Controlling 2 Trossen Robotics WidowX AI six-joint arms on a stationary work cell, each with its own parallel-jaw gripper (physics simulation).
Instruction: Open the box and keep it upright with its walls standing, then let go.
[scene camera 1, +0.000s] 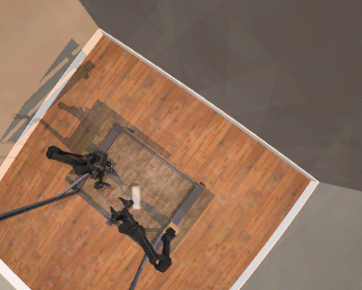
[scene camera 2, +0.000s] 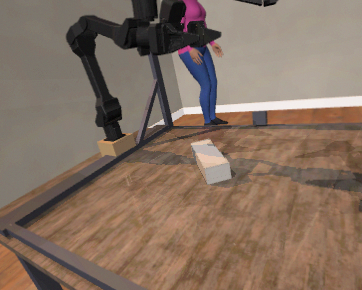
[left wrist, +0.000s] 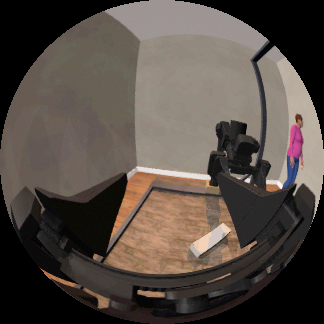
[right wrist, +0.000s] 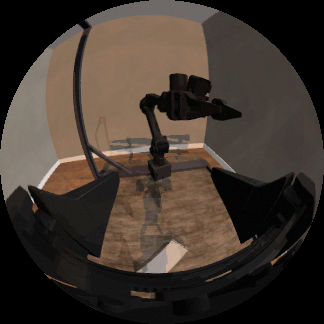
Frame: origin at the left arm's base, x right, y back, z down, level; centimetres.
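Seen in the pictures: left gripper, fingertip midpoint: (scene camera 1: 113, 179) (left wrist: 174, 177) (right wrist: 232, 112); right gripper, fingertip midpoint: (scene camera 1: 114, 201) (scene camera 2: 210, 36) (right wrist: 166, 174); left arm's base at its link origin: (scene camera 1: 96, 158) (right wrist: 158, 162); right arm's base at its link origin: (scene camera 1: 170, 231) (scene camera 2: 114, 137) (left wrist: 213, 183).
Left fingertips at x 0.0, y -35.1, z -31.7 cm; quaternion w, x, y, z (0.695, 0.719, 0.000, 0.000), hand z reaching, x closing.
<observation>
Pixels of each thing's middle, then the offset from my left fingertips to it. "pt": a spot on its surface instead. Level surfaces: height alone.
- box at the middle of its body: (scene camera 2: 208, 158) (right wrist: 160, 264) (left wrist: 211, 239) (scene camera 1: 136, 197) dx +20.2, dy -9.7, dz +37.2 cm
- wooden table top at its surface level: dz +39.6 cm
- raised dark metal frame at a spot on its surface: (scene camera 2: 65, 182) (scene camera 1: 187, 206) pt dx +11.0, dy -54.6, dz +37.6 cm
The box (scene camera 1: 136, 196) (scene camera 2: 212, 161) (left wrist: 210, 241) (right wrist: 162, 257) is a long, low, pale white block lying flat on the wooden table top. It looks closed, with no raised flaps or standing walls visible; its near end is cut off in the right wrist view. My left gripper (scene camera 1: 107, 175) (left wrist: 174, 177) is open and empty, above the table and apart from the box. My right gripper (scene camera 1: 120, 207) (scene camera 2: 212, 35) (right wrist: 166, 174) is open and empty, held high above the table and apart from the box, to its lower left in scene camera 1.
The wooden table top (scene camera 1: 150, 165) (scene camera 2: 150, 240) has a raised dark metal frame (scene camera 1: 187, 205) (scene camera 2: 65, 182) around its edges. A dark upright post (scene camera 2: 160, 95) (left wrist: 262, 110) (right wrist: 78, 95) rises at one edge. A person (scene camera 2: 202, 70) (left wrist: 296, 145) in a pink top stands beyond the table.
</observation>
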